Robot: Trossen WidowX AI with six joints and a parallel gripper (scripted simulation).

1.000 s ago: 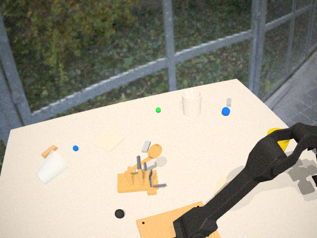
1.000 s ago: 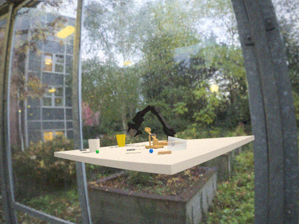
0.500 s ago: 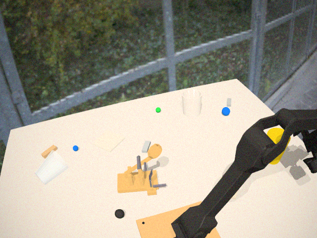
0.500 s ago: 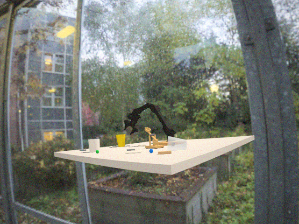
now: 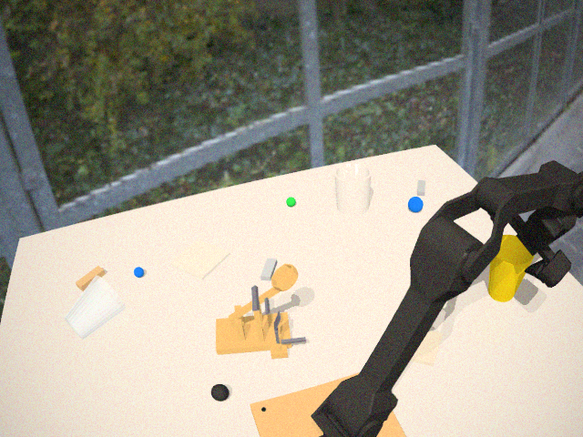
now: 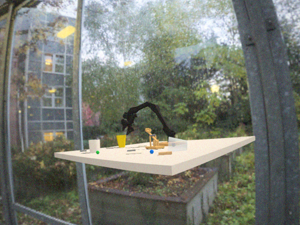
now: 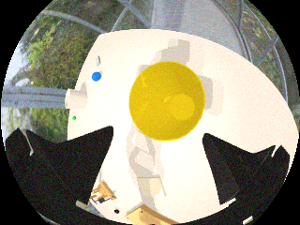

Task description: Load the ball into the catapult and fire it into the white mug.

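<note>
Now: gripper tip 5 cm short of the wooden catapult, 47 cm to the right of it and 6 cm above it. Round my gripper tip: tan square tile: 5 cm behind, 20 cm to the left, 13 cm below; large blue ball: 36 cm ahead, 4 cm to the left, 12 cm below; yellow cup: 3 cm ahead, 3 cm to the right, 11 cm below.
</note>
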